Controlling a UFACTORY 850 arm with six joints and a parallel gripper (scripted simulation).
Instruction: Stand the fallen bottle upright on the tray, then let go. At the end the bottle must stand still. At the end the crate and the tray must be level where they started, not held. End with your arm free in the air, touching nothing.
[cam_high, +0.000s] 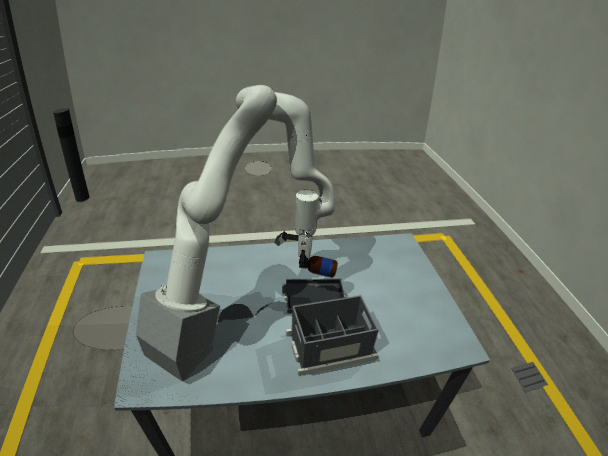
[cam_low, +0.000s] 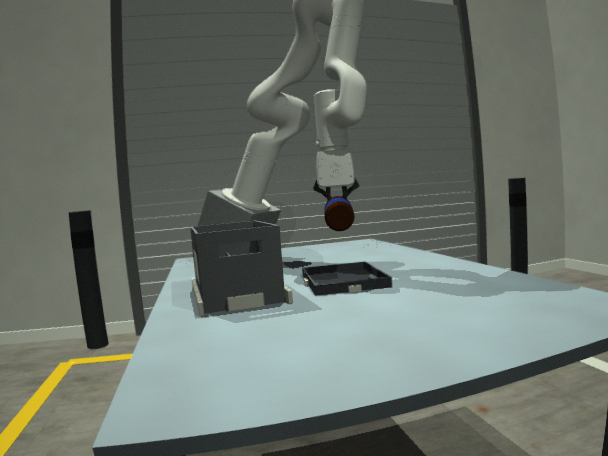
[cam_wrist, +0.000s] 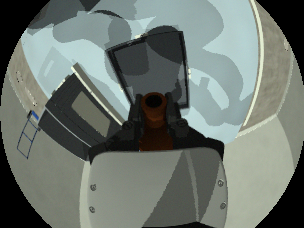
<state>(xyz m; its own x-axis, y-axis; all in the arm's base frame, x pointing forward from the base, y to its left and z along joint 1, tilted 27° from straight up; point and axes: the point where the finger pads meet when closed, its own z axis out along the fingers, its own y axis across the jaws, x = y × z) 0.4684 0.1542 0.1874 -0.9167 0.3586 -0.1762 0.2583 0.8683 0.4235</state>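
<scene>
My gripper is now 5 cm short of the bottle, 2 cm to the left of it and 1 cm above it. Round my hand: crate: 30 cm to the right, 12 cm below, 7 cm ahead; then tray: 19 cm below, 6 cm ahead, 2 cm to the right.
</scene>
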